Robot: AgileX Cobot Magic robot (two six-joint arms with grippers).
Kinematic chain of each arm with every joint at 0, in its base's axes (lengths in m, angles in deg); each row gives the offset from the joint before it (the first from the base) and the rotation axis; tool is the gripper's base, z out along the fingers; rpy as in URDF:
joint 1: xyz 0 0 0.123 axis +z
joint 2: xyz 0 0 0 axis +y
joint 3: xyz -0.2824 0 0.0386 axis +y
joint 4: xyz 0.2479 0 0.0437 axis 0.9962 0 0.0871
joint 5: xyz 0 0 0 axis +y
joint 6: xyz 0.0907 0 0.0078 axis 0.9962 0 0.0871
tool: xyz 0 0 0 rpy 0 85 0
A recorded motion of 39 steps. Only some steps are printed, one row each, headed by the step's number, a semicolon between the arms.
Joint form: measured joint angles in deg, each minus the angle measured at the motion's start. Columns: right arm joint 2, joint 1, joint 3, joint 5, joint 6, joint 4; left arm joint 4, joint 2, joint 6, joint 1, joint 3, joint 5.
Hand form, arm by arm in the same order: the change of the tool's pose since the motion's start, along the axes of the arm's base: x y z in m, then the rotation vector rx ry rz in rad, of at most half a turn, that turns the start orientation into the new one. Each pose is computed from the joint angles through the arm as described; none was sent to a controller.
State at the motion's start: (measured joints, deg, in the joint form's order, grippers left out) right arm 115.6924 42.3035 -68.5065 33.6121 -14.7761 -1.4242; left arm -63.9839 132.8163 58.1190 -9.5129 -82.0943 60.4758
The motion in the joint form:
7: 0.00 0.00 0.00 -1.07 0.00 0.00; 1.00 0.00 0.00 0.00 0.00 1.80
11: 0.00 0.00 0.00 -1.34 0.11 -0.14; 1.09 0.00 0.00 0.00 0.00 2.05
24: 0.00 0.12 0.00 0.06 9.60 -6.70; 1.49 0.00 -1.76 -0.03 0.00 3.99
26: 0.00 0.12 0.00 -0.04 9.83 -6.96; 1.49 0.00 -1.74 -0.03 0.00 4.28
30: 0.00 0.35 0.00 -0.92 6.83 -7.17; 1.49 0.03 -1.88 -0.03 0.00 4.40
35: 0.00 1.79 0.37 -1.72 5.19 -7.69; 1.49 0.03 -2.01 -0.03 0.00 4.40
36: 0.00 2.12 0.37 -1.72 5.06 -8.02; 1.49 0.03 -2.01 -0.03 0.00 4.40
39: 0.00 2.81 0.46 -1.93 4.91 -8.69; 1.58 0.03 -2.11 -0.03 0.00 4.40
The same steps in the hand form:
7: 0.0012 0.0011 0.0004 0.0128 -0.0136 0.0003; -0.0031 -0.0001 0.0005 -0.0055 0.0151 -0.0321
11: 0.0016 0.0013 0.0005 0.0151 -0.0179 0.0002; -0.0035 -0.0001 0.0006 -0.0069 0.0174 -0.0360
24: 0.0036 -0.0036 0.0003 -0.0290 -0.0355 -0.0817; -0.0065 -0.0008 0.0018 -0.0179 0.0595 -0.0438
26: 0.0039 -0.0036 0.0004 -0.0291 -0.0385 -0.0823; -0.0069 -0.0009 0.0020 -0.0207 0.0620 -0.0472
30: 0.0039 -0.0016 0.0008 -0.0307 -0.0574 -0.0240; -0.0070 -0.0010 0.0019 -0.0215 0.0656 -0.0470
35: -0.0026 0.0051 -0.0003 -0.0347 -0.0709 0.0363; -0.0070 -0.0010 0.0019 -0.0213 0.0674 -0.0457
36: -0.0039 0.0066 -0.0003 -0.0380 -0.0743 0.0482; -0.0070 -0.0010 0.0019 -0.0213 0.0674 -0.0457
39: -0.0067 0.0095 -0.0005 -0.0424 -0.0822 0.0712; -0.0071 -0.0009 0.0018 -0.0200 0.0686 -0.0457

